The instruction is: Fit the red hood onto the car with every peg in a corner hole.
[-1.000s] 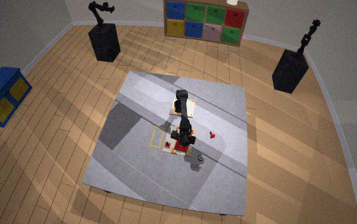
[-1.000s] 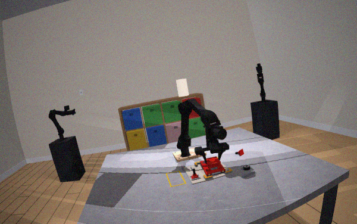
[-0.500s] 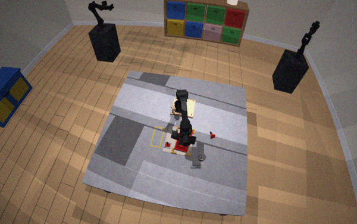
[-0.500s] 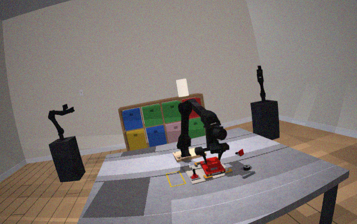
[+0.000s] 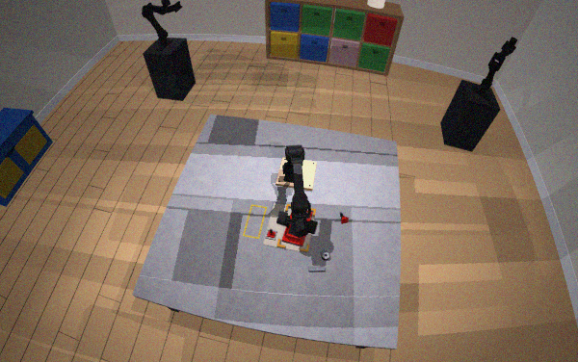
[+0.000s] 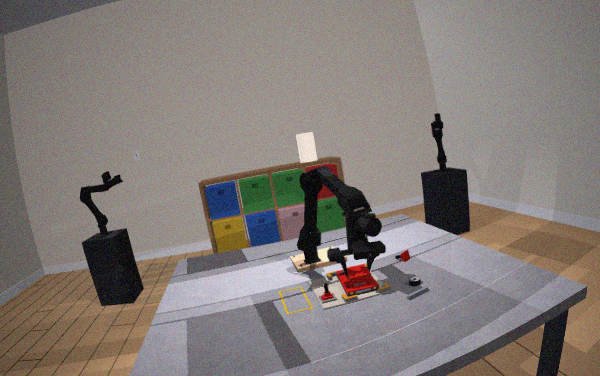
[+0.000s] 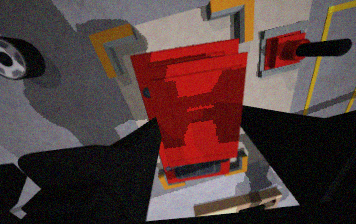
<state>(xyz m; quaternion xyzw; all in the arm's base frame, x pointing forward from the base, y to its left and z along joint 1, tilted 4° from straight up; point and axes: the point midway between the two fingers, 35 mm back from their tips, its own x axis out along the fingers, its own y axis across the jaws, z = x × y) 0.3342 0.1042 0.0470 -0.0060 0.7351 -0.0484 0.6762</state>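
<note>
The grey engine block lies 3 cm below my gripper tip and 1 cm to the left of it. Round my gripper tip: wheel (17 cm to the left, 9 cm ahead, 4 cm below); red hood (1 cm above).
</note>
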